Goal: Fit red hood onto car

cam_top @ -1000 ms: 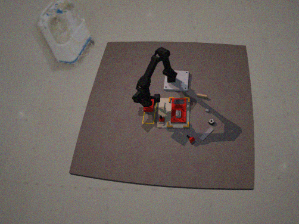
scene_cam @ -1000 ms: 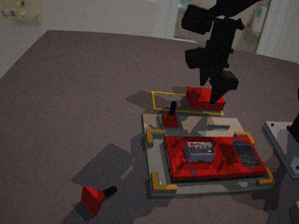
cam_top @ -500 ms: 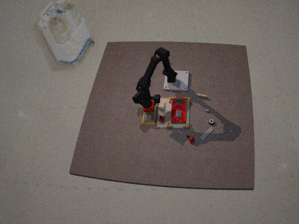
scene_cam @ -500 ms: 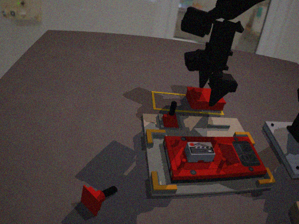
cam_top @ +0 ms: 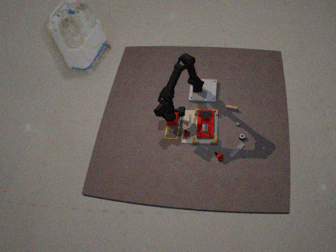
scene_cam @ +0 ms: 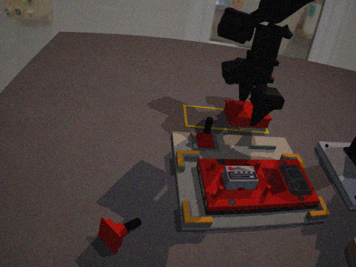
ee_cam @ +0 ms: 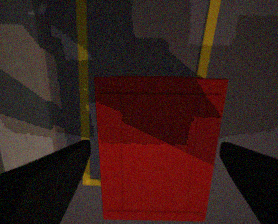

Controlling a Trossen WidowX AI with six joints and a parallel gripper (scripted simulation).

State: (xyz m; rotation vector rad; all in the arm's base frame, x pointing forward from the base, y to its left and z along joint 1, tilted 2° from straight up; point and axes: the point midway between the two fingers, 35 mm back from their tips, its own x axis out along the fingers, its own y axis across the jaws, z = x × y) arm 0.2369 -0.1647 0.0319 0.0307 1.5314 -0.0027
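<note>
The grey engine block lies 9 cm ahead of my gripper tip, 23 cm to the left of it and 1 cm above it. Also, from my gripper tip: red hood (right at my gripper tip); then jig (6 cm ahead, 20 cm to the left); then wooden block (8 cm behind, 40 cm to the left).
</note>
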